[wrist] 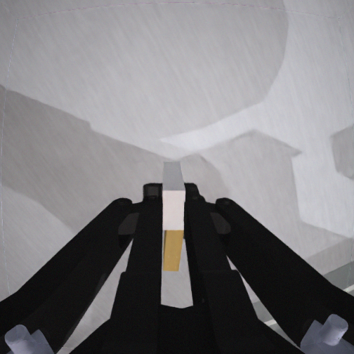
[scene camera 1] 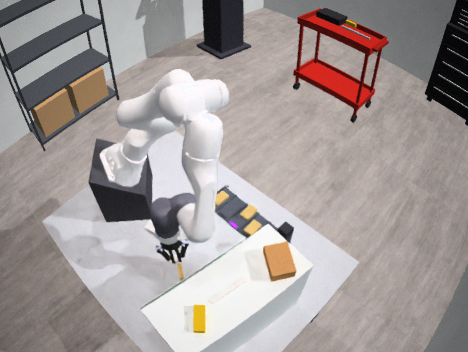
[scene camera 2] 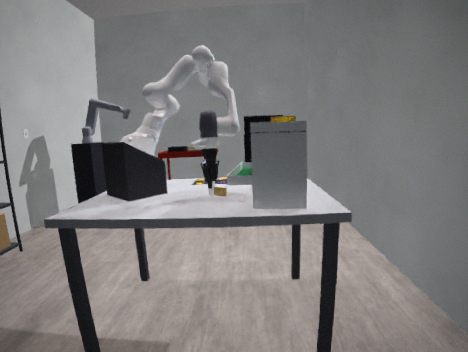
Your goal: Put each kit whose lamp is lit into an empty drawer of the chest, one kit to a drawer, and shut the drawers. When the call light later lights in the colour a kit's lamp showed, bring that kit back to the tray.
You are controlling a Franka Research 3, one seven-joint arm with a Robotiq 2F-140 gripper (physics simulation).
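Note:
My gripper (scene camera 1: 176,260) (scene camera 2: 212,191) (wrist: 171,175) points down, low over the table, with its pads together and no object between them. A narrow tan kit (scene camera 1: 180,272) (scene camera 2: 220,191) (wrist: 172,251) stands beside the fingertips, apart from the dark rack. On the dark rack (scene camera 1: 232,206) there are tan kits (scene camera 1: 221,198) (scene camera 1: 248,212) (scene camera 1: 252,227). A magenta lamp (scene camera 1: 233,225) shows near the rack's front edge. The white chest (scene camera 1: 237,315) (scene camera 2: 279,170) stands to the right; its drawer fronts are hidden in the scene camera 1 view.
An orange-brown box (scene camera 1: 279,261), a yellow block (scene camera 1: 199,318) and a pale strip (scene camera 1: 228,291) lie on the chest top. A small black box (scene camera 1: 285,231) stands behind the chest. A green shape (scene camera 2: 244,171) shows beside the chest. The arm's black pedestal (scene camera 1: 121,192) stands left.

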